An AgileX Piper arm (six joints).
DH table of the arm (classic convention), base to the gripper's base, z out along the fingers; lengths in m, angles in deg. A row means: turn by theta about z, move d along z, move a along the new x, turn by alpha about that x. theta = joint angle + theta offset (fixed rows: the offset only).
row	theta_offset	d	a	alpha
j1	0	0.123	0	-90
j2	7.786	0	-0.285	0
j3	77.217	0	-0.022	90
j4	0	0.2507	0	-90
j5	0	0	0	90
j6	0	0.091	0	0
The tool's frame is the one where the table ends.
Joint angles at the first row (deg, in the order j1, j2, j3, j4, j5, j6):
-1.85 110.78 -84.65 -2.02 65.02 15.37
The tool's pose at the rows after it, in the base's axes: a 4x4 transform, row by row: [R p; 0 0 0 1], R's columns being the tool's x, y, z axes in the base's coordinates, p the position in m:
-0.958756 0.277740 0.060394 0.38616; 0.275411 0.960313 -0.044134 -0.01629; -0.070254 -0.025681 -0.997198 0.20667; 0 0 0 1
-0.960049 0.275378 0.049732 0.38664; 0.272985 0.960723 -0.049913 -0.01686; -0.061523 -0.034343 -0.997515 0.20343; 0 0 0 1
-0.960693 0.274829 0.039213 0.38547; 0.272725 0.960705 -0.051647 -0.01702; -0.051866 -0.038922 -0.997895 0.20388; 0 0 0 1
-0.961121 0.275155 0.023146 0.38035; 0.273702 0.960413 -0.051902 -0.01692; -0.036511 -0.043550 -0.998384 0.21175; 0 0 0 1
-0.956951 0.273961 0.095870 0.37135; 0.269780 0.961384 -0.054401 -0.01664; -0.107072 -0.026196 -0.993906 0.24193; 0 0 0 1
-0.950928 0.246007 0.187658 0.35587; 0.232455 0.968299 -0.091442 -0.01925; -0.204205 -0.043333 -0.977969 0.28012; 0 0 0 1
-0.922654 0.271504 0.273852 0.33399; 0.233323 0.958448 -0.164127 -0.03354; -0.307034 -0.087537 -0.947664 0.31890; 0 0 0 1
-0.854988 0.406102 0.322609 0.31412; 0.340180 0.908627 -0.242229 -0.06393; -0.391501 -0.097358 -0.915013 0.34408; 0 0 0 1
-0.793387 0.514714 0.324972 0.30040; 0.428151 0.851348 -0.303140 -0.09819; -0.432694 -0.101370 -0.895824 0.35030; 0 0 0 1
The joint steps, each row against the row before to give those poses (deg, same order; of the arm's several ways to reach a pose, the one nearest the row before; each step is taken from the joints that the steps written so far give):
0.00 0.91 0.00 -0.66 -0.58 -0.06
0.00 0.48 0.00 -0.39 0.12 0.02
0.00 -0.07 0.00 -0.11 0.68 0.00
0.00 -1.19 0.00 0.00 2.11 -0.05
0.00 -4.61 0.00 0.00 0.41 -0.24
0.00 -5.99 0.00 -2.09 0.63 -1.42
-1.59 -6.36 0.00 -3.80 0.90 -0.05
-4.93 -4.25 0.00 -2.83 -0.10 3.20
-6.24 -1.55 0.73 -1.30 -1.46 0.97

